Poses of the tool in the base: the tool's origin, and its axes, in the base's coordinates. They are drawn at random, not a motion.
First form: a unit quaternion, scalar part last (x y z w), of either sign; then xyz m.
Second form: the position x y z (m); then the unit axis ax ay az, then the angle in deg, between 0 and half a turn. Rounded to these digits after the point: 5 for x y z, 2 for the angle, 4 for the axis.
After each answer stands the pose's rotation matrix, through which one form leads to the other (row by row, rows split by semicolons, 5 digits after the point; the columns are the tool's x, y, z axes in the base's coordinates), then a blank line. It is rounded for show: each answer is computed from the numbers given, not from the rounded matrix.
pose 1, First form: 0.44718 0.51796 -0.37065 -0.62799 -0.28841 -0.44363 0.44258
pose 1, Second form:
-0.28841 -0.44363 0.44258 -0.5746 -0.6656 0.4763 102.20
0.18868 -0.00229 -0.98204; 0.92877 0.32530 0.17768; 0.31905 -0.94561 0.06350

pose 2, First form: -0.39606 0.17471 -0.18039 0.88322 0.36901 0.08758 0.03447
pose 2, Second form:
0.36901 0.08758 0.03447 -0.8445 0.3725 -0.3847 55.93
0.87387 0.18026 0.45150; -0.45704 0.62119 0.63658; -0.16572 -0.76264 0.62523

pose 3, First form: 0.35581 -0.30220 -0.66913 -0.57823 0.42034 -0.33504 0.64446
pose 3, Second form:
0.42034 -0.33504 0.64446 -0.4361 0.3704 0.8201 109.35
-0.07811 -0.98886 -0.12668; 0.55876 -0.14866 0.81589; -0.82564 -0.00706 0.56415

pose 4, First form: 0.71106 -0.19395 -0.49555 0.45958 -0.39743 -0.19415 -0.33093
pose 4, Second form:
-0.39743 -0.19415 -0.33093 0.8006 -0.2184 -0.5580 125.28
0.43363 0.17967 -0.88300; -0.73131 -0.50234 -0.46135; -0.52646 0.84580 -0.08644

